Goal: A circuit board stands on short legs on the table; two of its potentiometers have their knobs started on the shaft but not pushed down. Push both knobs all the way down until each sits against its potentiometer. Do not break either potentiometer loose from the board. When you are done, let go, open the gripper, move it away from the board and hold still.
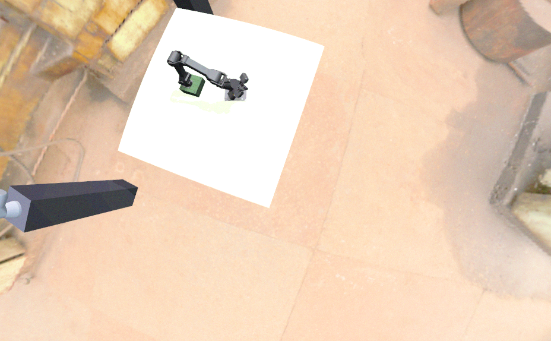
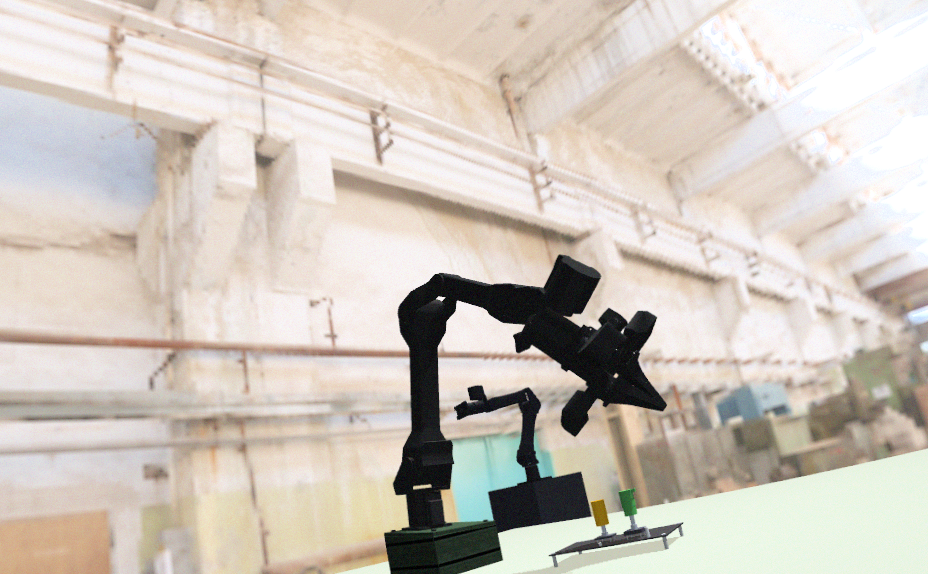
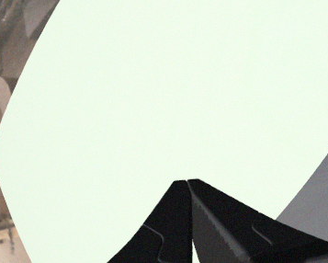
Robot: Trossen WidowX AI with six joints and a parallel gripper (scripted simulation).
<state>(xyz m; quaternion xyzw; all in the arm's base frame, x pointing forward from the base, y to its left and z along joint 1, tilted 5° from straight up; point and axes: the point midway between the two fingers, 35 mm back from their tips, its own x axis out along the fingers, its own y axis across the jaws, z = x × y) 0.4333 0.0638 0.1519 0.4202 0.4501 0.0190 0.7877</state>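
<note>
Right now my gripper tip is 10 cm above the green knob, 7 cm past it and 3 cm to the left of it. Also, from my gripper tip: orange knob: 12 cm behind, 11 cm below, 3 cm to the right.
</note>
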